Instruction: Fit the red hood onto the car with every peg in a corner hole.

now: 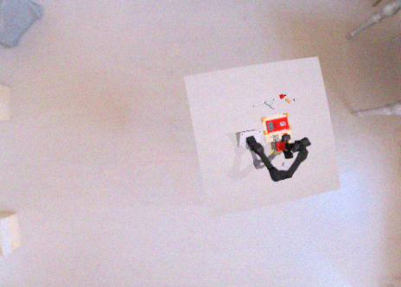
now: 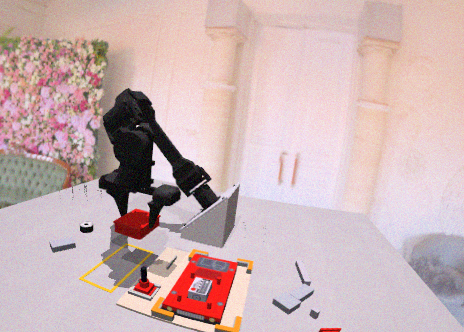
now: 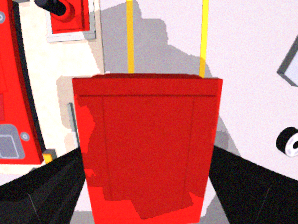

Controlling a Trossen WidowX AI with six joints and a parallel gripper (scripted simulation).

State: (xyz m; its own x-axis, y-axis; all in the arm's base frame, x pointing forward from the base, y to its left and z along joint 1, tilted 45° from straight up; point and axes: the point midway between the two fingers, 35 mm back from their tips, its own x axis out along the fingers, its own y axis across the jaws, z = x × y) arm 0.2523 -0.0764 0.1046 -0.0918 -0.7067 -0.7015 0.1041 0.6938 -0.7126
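My gripper tip is now 18 cm to the right of the grey engine block, 9 cm short of it and 7 cm above it. The rest, counted from my gripper tip: red hood (right at my gripper tip).
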